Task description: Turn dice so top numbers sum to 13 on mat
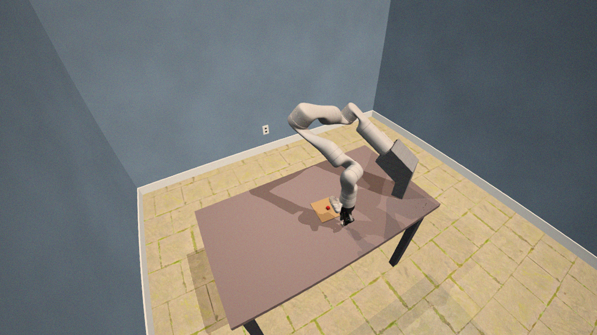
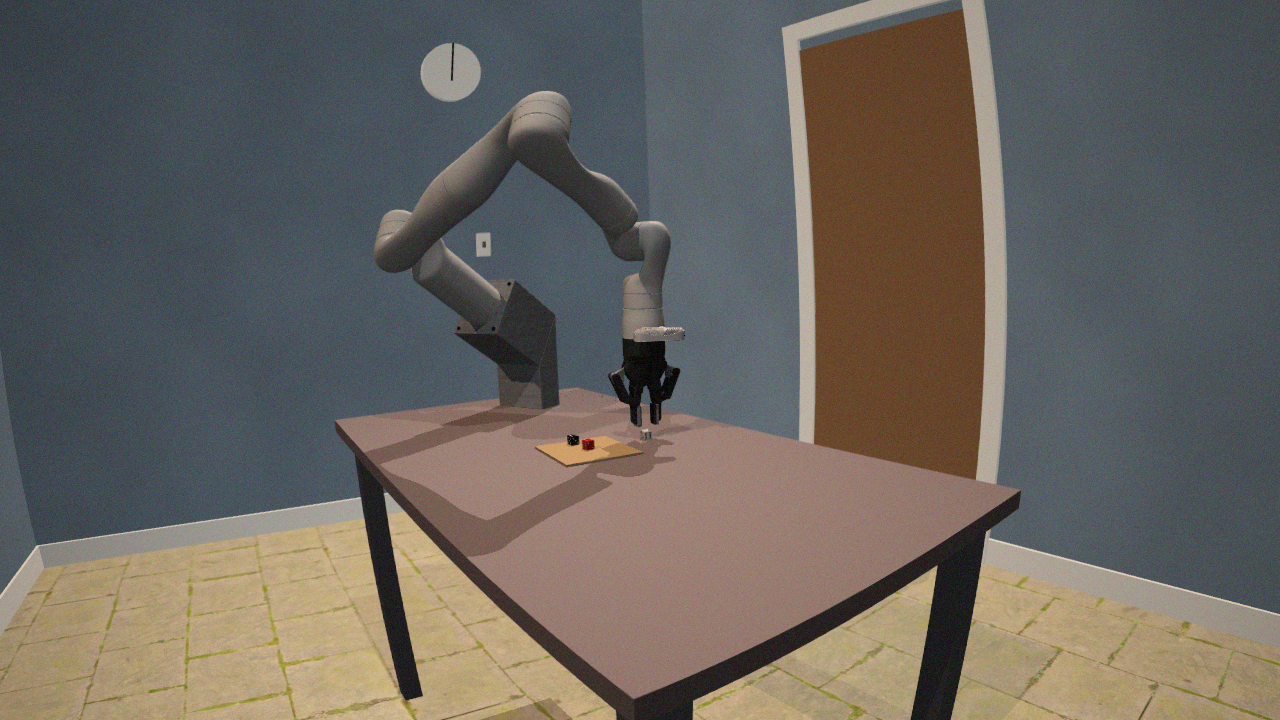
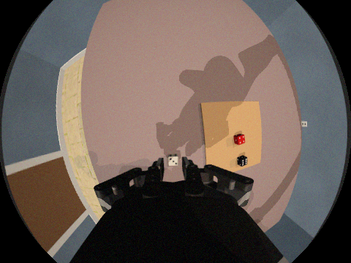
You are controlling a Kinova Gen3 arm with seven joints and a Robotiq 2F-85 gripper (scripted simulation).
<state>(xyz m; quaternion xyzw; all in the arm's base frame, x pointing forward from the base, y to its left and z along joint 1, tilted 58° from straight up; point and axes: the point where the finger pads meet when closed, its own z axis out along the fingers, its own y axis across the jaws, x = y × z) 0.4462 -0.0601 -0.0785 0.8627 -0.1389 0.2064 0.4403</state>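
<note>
My hand is 12 cm to the left of the red die, 3 cm past it and 3 cm above it. Also, from my hand: tan mat (13 cm to the right, 4 cm below, 3 cm behind).
</note>
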